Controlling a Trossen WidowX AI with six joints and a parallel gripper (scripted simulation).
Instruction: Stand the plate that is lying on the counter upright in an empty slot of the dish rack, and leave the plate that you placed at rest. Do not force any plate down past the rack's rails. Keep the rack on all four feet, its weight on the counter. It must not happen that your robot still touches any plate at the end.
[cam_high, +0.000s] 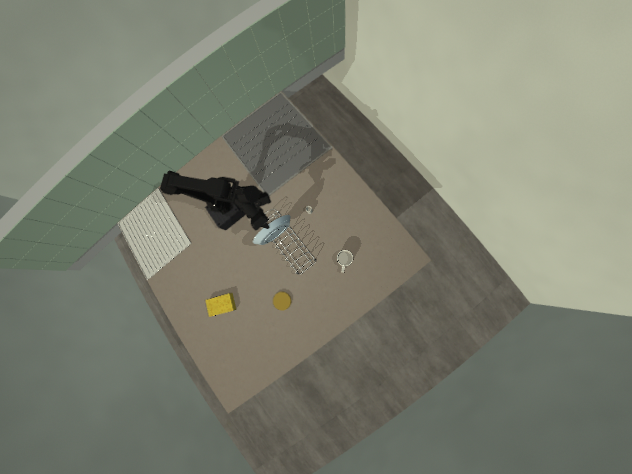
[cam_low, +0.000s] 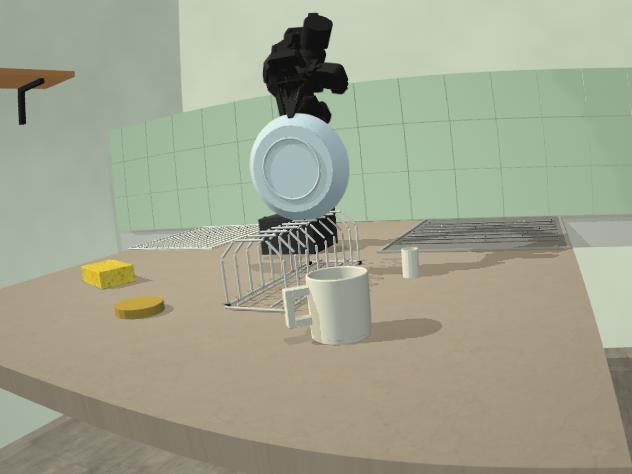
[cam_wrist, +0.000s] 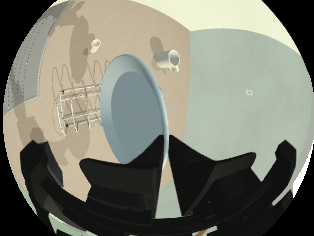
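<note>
Right now my hand is 20 mm short of the pale blue plate and 120 mm above it. From my hand the other things lie so: cream mug: 260 mm ahead, 220 mm to the left, 290 mm below; then yellow disc: 300 mm ahead, 150 mm to the right, 310 mm below; then small white cup: 40 mm behind, 190 mm to the left, 310 mm below.
</note>
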